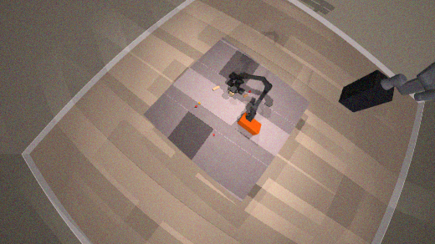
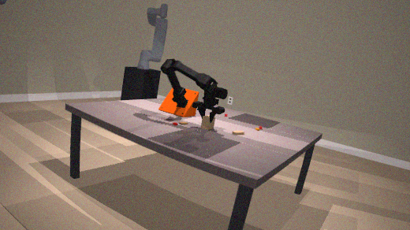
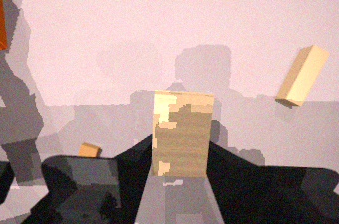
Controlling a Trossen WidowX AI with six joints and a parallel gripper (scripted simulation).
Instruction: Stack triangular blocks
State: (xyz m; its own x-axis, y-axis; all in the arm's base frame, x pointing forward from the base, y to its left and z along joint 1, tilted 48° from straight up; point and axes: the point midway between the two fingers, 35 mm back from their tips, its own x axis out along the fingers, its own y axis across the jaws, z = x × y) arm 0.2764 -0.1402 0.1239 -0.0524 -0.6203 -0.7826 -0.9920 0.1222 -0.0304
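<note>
The tan triangular block lies 10 mm to the right of my gripper tip and 10 mm above it. The rest, counted from my gripper tip: small flat wooden piece 180 mm ahead, 70 mm to the left, 30 mm below; then yellow piece 300 mm to the left, 220 mm ahead, 40 mm below.
</note>
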